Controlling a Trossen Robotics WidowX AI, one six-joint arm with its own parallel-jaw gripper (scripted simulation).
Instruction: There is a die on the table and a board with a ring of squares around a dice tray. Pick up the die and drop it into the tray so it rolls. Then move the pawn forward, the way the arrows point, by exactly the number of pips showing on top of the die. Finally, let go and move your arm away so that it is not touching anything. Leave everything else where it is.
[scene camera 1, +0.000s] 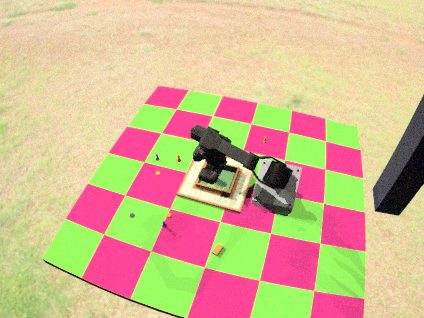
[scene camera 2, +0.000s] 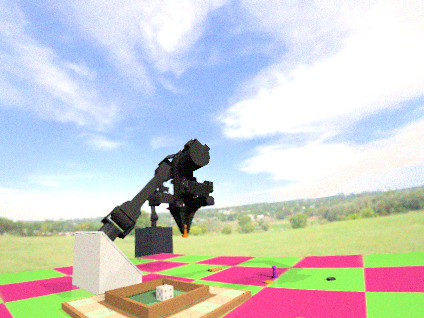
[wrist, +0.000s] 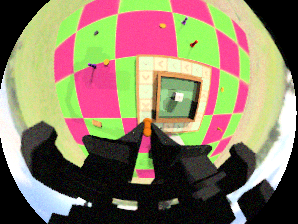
Labels:
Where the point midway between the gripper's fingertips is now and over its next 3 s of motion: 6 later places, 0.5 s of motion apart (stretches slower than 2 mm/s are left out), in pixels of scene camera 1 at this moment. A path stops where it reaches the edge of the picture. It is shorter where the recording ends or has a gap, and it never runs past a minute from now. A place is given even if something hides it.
My gripper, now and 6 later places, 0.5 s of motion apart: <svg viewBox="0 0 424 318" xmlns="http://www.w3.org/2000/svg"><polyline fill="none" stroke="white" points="215,177 220,185 225,193 224,198 224,200 226,190 238,167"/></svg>

